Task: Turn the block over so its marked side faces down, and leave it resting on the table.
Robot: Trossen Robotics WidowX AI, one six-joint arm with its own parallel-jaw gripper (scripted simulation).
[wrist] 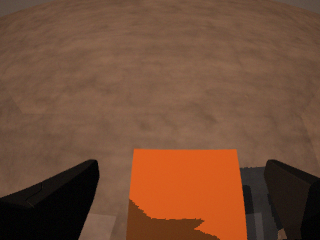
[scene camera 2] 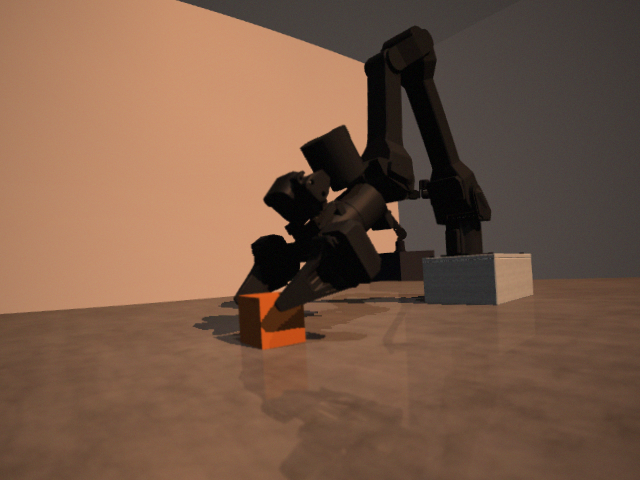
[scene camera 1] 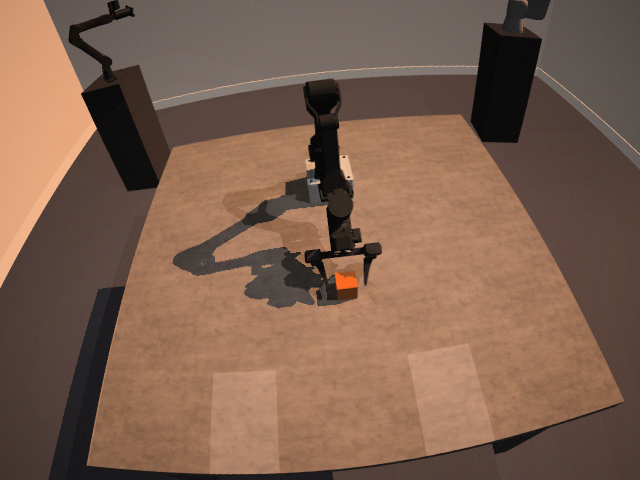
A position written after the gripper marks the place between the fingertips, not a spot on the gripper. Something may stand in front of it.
The gripper (scene camera 2: pixel 254 305) is open, with nothing in its grasp. Also in view: an orange block (scene camera 2: pixel 261 325).
The orange block is seen too in the wrist view (wrist: pixel 169 186). The gripper shows as well in the wrist view (wrist: pixel 185 170) and in scene camera 1 (scene camera 1: pixel 347 288).
